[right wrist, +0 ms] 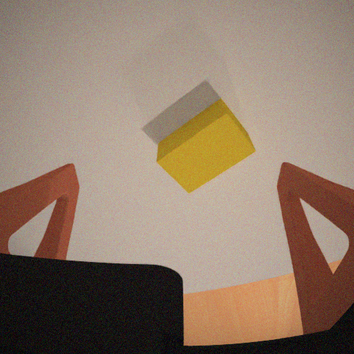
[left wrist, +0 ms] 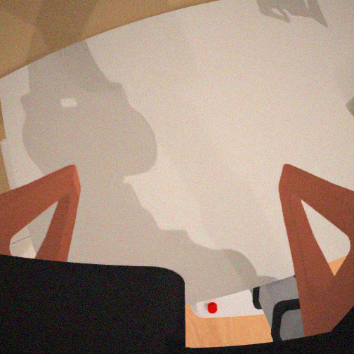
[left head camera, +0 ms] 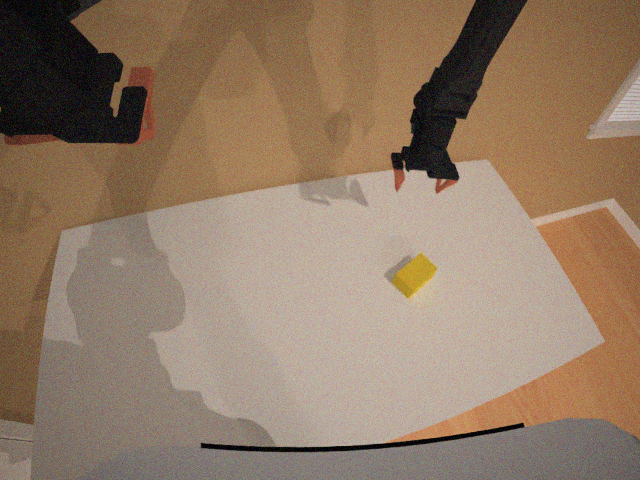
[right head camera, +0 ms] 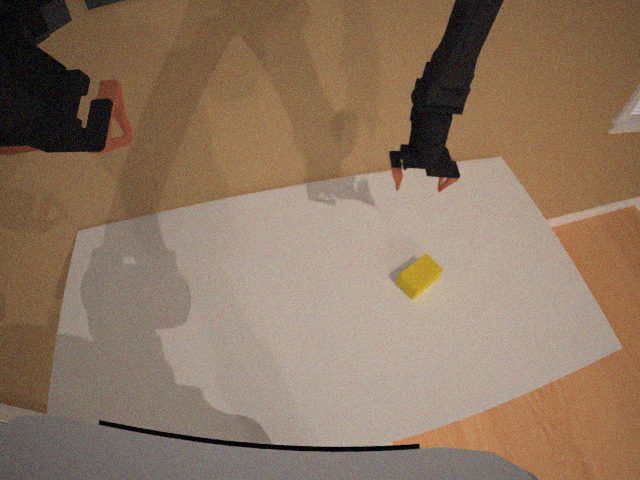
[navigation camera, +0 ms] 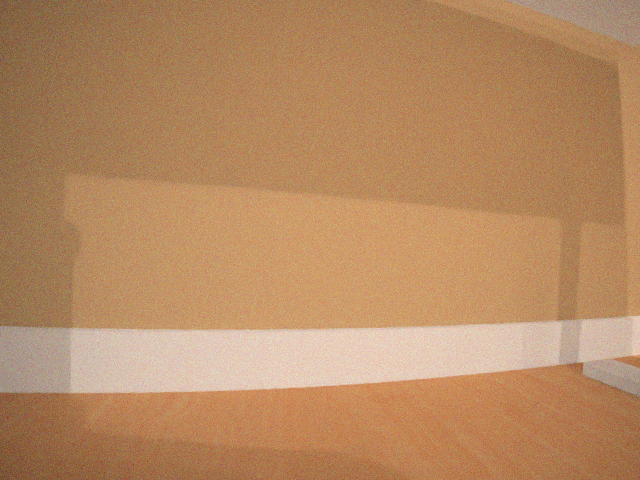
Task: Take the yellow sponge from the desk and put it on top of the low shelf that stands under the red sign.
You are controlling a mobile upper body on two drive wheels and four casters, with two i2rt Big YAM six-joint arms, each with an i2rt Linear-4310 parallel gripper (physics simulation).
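Frame: origin at the left arm's base, x left, y back, z up, level; millimetres.
Where they show: left gripper, fingertip midpoint: (left head camera: 112,131) (right head camera: 95,139); right gripper, fingertip midpoint: (left head camera: 416,190) (right head camera: 417,189).
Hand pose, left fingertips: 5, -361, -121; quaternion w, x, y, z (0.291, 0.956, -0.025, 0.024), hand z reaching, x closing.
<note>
After its pixels a point has its place, as x, y, z.
The yellow sponge (left head camera: 415,274) @(-480, -489, -645) (right head camera: 419,276) @(-480, -486, -645) (right wrist: 205,150) lies flat on the white desk (left head camera: 310,335) @(-219, -353, -690) (right head camera: 310,351) @(-219, -313, -690) (left wrist: 225,125) (right wrist: 75,75), right of its middle in the head views. A sliver of it shows at the right edge of the left wrist view. My right gripper (left head camera: 417,190) @(-454, -603, -464) (right head camera: 418,189) @(-454, -603, -464) (right wrist: 177,174) is open and empty, above the desk near its far edge; in its wrist view the sponge appears between and beyond the fingertips. My left gripper (left wrist: 179,175) is open and empty, at the upper left in the head views. The low shelf and the red sign do not show.
A tan wall (left head camera: 248,118) @(-55, -834, -444) (navigation camera: 310,129) @(-199, -871, -1005) with a white baseboard (navigation camera: 258,356) @(-140, -842, -1358) stands beyond the desk. Wooden floor (left head camera: 594,268) @(-2082, -917, -1409) (navigation camera: 310,423) @(-222, -750, -1410) shows beside it. A white window frame (left head camera: 615,126) @(-1723, -1244, -578) is at the right. A white base part with a red button (left wrist: 212,307) shows below the desk edge.
</note>
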